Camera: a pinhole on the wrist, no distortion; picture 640 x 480 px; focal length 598.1 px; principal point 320.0 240.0 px. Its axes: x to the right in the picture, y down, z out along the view. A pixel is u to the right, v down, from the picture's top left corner.
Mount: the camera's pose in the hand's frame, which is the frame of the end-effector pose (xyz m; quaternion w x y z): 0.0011 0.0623 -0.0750 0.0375 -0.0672 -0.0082 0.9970
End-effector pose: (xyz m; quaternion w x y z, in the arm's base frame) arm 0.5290 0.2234 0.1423 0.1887 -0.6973 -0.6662 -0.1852
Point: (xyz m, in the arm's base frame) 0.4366 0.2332 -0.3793
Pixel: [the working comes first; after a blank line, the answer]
In the camera's frame: 0.1779 0.1541 0.5602

510.0 404.5
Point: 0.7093 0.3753 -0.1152
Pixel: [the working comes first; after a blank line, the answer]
In the camera's frame: -0.0472 -0.1239 0.3696

243.6 39.5
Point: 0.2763 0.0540 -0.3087
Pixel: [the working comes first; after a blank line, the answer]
In the camera's frame: 0.3102 0.3200 0.4270

outside the picture
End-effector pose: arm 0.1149 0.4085 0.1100 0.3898 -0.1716 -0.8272 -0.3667
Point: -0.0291 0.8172 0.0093
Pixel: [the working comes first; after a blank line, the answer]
In the camera's frame: -0.0719 -0.0940 0.4882

231.9 124.8
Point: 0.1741 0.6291 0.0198
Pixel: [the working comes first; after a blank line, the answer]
In the camera's frame: 0.0805 -0.0741 0.2577

506.9 68.0
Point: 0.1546 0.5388 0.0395
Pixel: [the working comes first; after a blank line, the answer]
In the camera's frame: 0.0570 -0.0124 0.1901

499.4 200.9
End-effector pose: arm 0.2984 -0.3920 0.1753 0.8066 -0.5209 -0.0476 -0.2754
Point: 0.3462 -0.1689 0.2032
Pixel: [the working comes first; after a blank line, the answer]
In the camera's frame: -0.0001 -0.0101 0.2935

319.8 219.3
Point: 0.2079 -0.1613 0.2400
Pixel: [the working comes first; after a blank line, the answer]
In the camera's frame: 0.0985 0.0935 0.3031

514.3 424.4
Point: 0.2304 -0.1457 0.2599
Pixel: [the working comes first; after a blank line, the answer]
In the camera's frame: 0.0750 0.0917 0.3274

457.0 407.6
